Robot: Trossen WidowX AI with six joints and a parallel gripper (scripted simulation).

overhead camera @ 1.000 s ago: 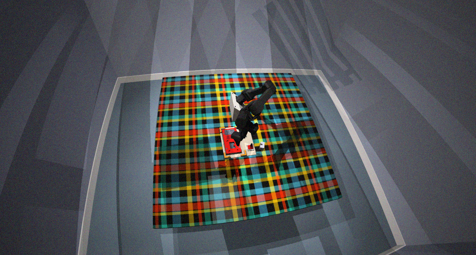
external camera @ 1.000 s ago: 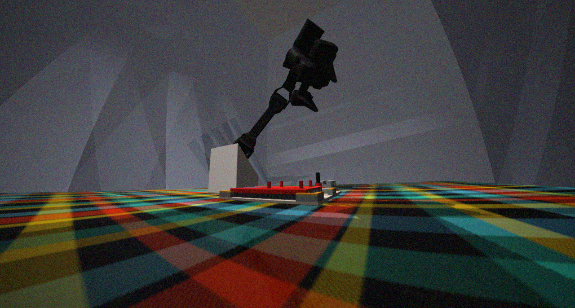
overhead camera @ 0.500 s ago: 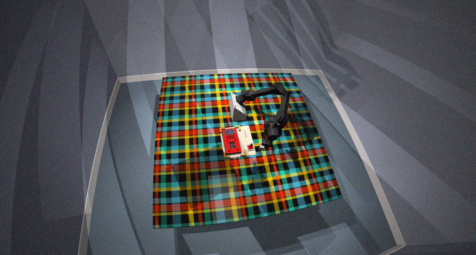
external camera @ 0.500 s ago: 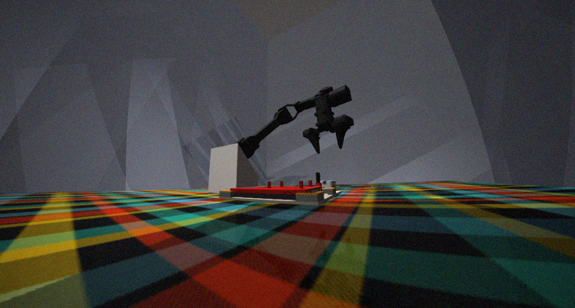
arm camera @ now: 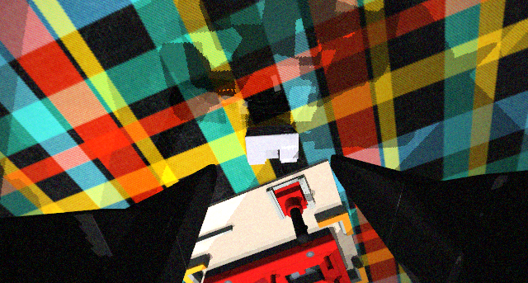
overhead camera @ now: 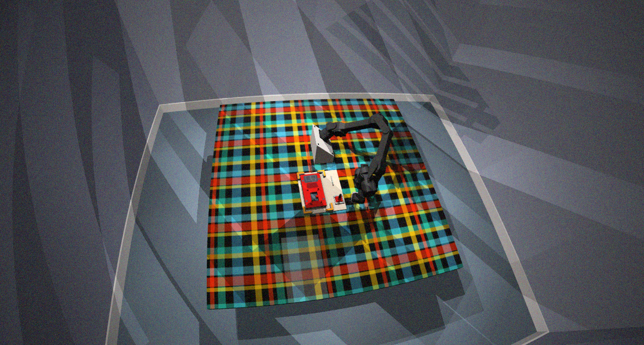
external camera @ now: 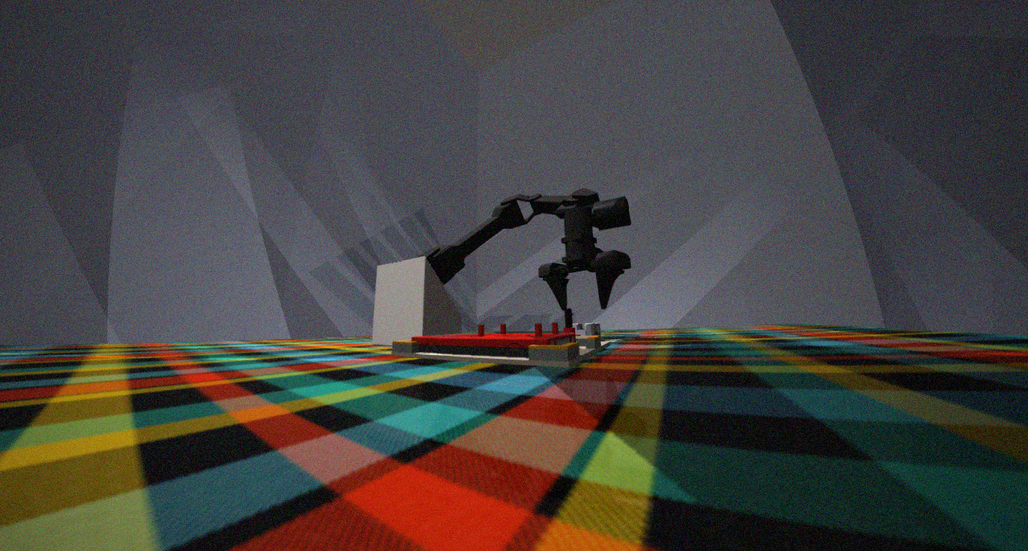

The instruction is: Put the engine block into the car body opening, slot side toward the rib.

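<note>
The engine block lies 40 mm below my gripper tip.
</note>
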